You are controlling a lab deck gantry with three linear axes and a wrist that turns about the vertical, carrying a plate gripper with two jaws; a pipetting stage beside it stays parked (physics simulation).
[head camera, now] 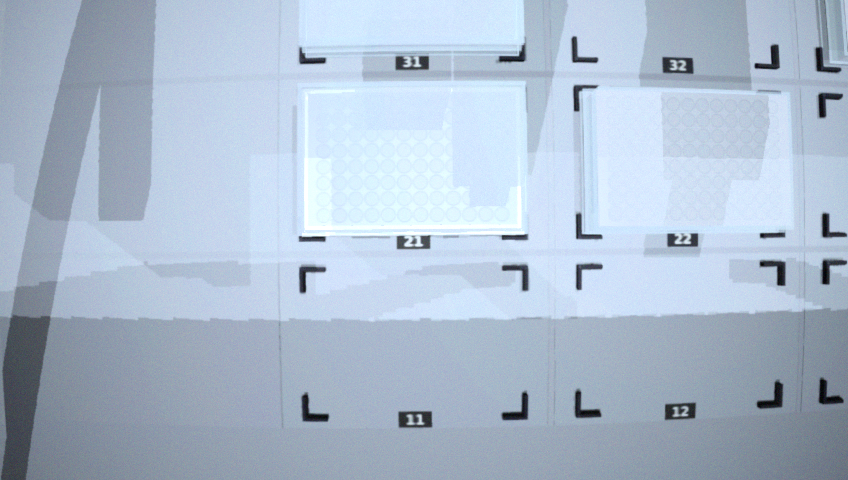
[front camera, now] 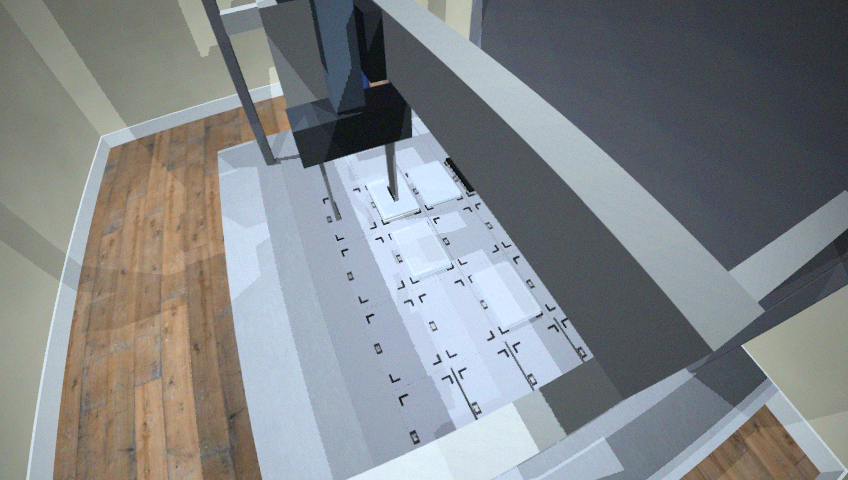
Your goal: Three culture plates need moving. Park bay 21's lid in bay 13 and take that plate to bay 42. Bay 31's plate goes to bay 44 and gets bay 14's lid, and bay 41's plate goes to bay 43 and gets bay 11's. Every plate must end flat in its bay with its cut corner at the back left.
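Where they show: gripper, fingertip midpoint: (front camera: 365, 203); robot's base, link origin: (head camera: 308, 414) (front camera: 324, 200).
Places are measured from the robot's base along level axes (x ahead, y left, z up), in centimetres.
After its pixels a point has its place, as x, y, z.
Note:
My gripper (front camera: 365, 208) @(20.0, 6.0, 15.7) is open in the front view, its jaws pointing down above the deck; one jaw overlaps bay 21's plate, the other shows at bay 11. Nothing shows between the jaws. Bay 21's plate (front camera: 389, 205) @(9.6, 13.3, 1.6) (head camera: 413, 160) @(6.5, 14.8, 1.7) is pale and clear-topped, with round wells showing through. Bay 31's plate (front camera: 434, 184) @(7.6, 25.4, 1.7) (head camera: 410, 23) @(6.4, 22.6, 1.7) is pale too. Bay 41's black plate (front camera: 461, 175) @(7.4, 32.8, 1.7) is mostly hidden behind the beam. No lid shows in bay 11 (head camera: 413, 356) @(6.3, 3.5, 0.0), bay 13 or bay 14. Bays 42, 43 and 44 are hidden. Cut corners cannot be made out.
A clear-topped plate (front camera: 421, 249) @(23.5, 15.0, 1.4) (head camera: 684, 160) @(22.0, 14.9, 1.4) sits in bay 22. Another pale plate (front camera: 505, 295) @(39.8, 25.2, 1.4) sits in bay 33. A wide grey gantry beam (front camera: 535, 178) crosses the front view and hides the deck's far side. Low black corner brackets mark the bays.

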